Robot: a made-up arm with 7 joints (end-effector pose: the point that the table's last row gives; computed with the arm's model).
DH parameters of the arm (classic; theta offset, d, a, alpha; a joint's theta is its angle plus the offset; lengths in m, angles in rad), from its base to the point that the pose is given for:
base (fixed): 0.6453 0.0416 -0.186 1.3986
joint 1: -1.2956 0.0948 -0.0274 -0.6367
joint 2: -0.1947 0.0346 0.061 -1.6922
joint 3: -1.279 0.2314 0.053 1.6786
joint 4: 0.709 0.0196 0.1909 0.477
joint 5: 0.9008 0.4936 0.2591 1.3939
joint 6: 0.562 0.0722 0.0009 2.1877
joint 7: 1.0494 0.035 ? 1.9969
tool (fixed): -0.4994 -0.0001 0 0
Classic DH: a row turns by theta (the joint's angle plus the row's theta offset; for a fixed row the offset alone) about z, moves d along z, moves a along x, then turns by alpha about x.
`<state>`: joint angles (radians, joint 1 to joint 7).
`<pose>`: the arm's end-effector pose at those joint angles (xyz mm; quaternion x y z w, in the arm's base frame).
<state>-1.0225 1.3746 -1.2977 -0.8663 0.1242 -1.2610 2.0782</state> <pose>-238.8 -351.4 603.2 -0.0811 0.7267 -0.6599 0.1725</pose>
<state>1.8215 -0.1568 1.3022 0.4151 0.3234 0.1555 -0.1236</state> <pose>-36.4 -216.0 886.7 0.5180 -0.2270 0.6290 0.5335</pose>
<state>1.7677 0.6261 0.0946 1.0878 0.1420 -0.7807 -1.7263</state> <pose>-734.6 -627.8 53.1 0.1369 0.6384 -0.5539 0.5166</pose>
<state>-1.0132 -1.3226 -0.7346 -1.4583 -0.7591 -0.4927 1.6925</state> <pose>205.4 196.6 51.9 0.2099 -0.0142 0.9770 0.0337</pose>
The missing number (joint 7, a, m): 0.0259
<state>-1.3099 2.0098 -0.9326 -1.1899 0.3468 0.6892 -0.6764</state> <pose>-219.4 -612.1 476.5 0.3354 -0.6984 -0.5637 0.2864</pose>
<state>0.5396 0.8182 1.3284 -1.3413 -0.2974 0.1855 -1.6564</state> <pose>564.0 -85.0 154.9 0.3458 -0.2789 -0.1197 0.8879</pose>
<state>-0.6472 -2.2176 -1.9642 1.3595 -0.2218 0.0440 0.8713</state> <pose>-811.2 -548.9 113.7 0.6726 -0.1111 -0.6470 0.3415</pose>
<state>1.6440 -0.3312 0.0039 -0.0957 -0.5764 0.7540 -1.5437</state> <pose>-272.5 -499.5 789.4 -0.4838 0.8608 0.1576 0.0089</pose>
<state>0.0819 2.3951 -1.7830 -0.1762 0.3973 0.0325 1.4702</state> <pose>-680.3 -451.0 -143.7 0.8368 -0.1422 -0.2693 0.4550</pose>
